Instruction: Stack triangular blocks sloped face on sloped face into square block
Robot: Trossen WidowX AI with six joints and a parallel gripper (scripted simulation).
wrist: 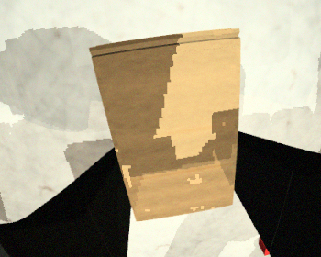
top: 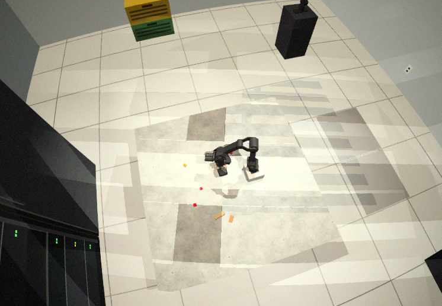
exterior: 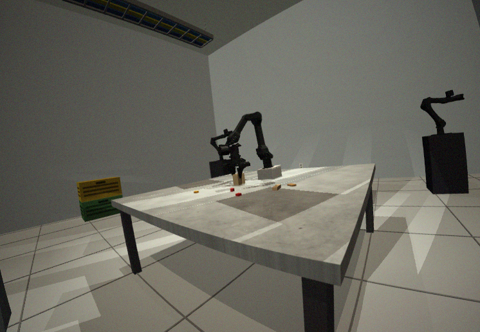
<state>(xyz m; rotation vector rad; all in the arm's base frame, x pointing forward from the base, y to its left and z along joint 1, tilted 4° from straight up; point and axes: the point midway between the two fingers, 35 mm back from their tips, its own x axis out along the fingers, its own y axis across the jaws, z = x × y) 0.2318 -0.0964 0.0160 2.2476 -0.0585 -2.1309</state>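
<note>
Right now my gripper tip is 10 mm below the triangular block. Also, from my gripper tip: flat tan slab: 110 mm ahead, 330 mm to the left, 30 mm below; orange cube: 250 mm ahead, 120 mm to the right, 30 mm below.
</note>
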